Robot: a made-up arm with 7 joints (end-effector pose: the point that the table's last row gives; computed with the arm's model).
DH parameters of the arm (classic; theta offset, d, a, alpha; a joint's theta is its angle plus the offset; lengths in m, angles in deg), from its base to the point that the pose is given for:
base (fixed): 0 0.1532 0 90
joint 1: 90 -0.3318 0.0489 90
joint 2: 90 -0.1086 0.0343 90
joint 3: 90 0.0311 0.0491 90
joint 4: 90 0.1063 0.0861 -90
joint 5: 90 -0.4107 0.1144 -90
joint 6: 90 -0.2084 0.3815 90
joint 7: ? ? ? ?
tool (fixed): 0 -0.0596 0 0
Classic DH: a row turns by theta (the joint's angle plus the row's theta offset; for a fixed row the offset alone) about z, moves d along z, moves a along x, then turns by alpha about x.
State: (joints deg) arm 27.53 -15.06 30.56 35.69 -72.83 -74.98 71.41
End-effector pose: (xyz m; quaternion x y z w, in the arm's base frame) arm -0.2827 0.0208 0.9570 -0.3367 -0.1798 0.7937 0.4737
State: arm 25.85 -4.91 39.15 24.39 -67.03 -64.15 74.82
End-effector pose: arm -0.1307 0.0715 1.0417 -0.2563 -0.0546 0.8239 0.5026
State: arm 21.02 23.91 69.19 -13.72 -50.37 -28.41 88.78
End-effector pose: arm 0.1135 0.6511 1.1452 -0.2798 0.3936 0.7847 0.3888
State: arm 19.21 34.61 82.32 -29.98 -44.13 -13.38 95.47
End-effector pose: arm -0.0106 0.9481 1.0696 -0.3898 0.5292 0.6730 0.3394
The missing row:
joint 7: 0 0.1615 -0.3764 90
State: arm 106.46 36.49 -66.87 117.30 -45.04 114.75 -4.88
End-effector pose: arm -0.4070 0.2740 -0.3915 -0.8772 0.3785 -0.0293 0.2938
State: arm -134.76 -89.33 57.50 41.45 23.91 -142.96 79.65
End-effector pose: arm 0.4199 0.8458 0.3637 -0.1590 0.4788 -0.7473 0.4325
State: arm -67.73 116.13 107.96 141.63 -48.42 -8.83 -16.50
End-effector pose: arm -0.3949 0.5210 -0.0050 -0.0857 0.8803 0.2726 0.3786
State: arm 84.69 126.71 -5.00 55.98 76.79 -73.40 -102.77
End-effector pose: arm 0.1903 0.4208 0.7842 -0.3778 0.9091 -0.0628 0.1641
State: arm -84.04 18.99 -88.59 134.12 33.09 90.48 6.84
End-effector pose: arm 0.4849 0.6575 0.2307 -0.4300 -0.7394 -0.3177 0.4092
